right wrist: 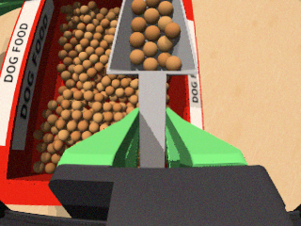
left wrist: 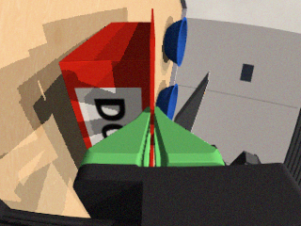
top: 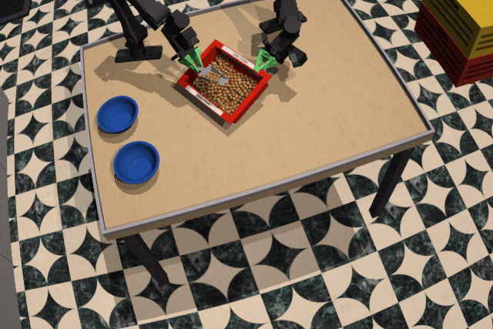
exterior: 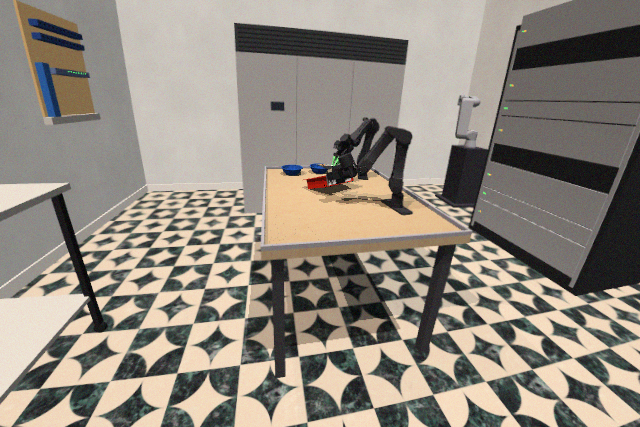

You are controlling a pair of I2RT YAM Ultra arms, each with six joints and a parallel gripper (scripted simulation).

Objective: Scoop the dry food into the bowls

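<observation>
Right now my right hand is 40 mm short of the grey metal scoop, 20 mm to the right of it and 10 mm below it.
</observation>
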